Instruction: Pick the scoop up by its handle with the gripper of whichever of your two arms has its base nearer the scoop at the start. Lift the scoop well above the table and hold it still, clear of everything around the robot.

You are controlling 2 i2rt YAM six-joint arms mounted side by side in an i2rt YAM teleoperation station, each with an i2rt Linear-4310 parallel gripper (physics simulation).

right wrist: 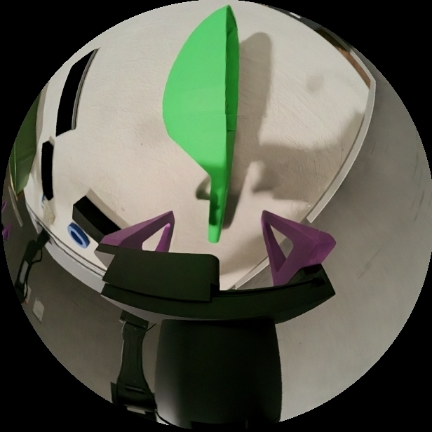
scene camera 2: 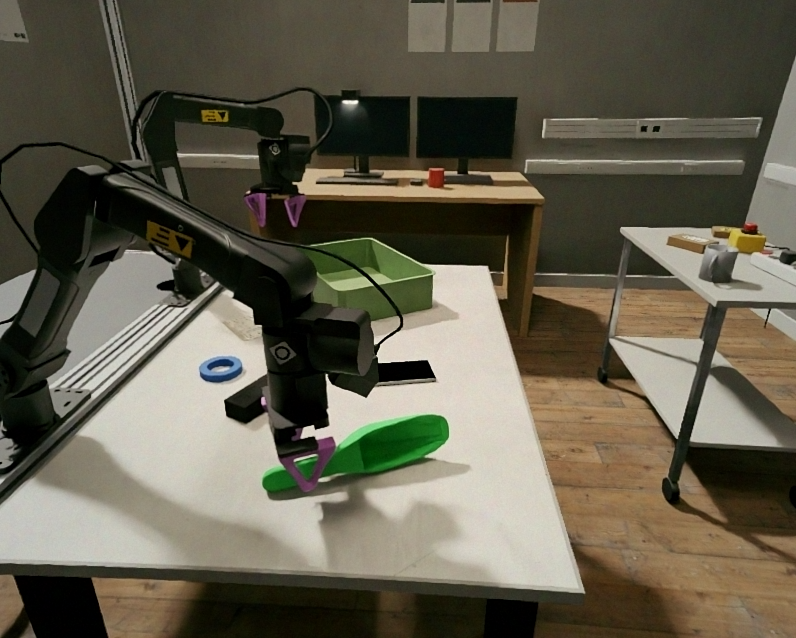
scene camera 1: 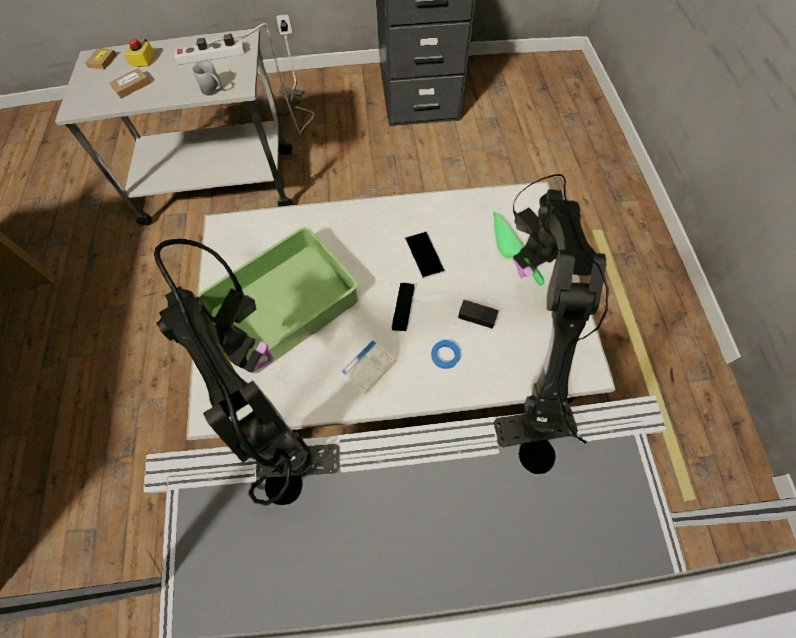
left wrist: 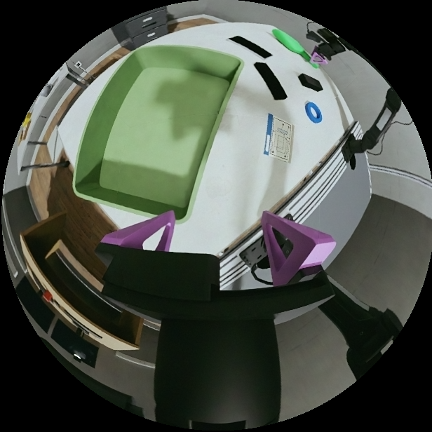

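Observation:
The bright green scoop lies on the table, its bowl toward the far edge and its handle toward the robot's rail. My right gripper is open and low over the handle. In the right wrist view the handle's end shows between the two purple fingers, with a gap on each side. One finger is partly hidden in scene camera 2. My left gripper is open and empty, raised near the tray's corner, far from the scoop.
A green tray stands at the left of the table in scene camera 1. A black block, a blue ring, two flat black items and a clear packet lie between the arms.

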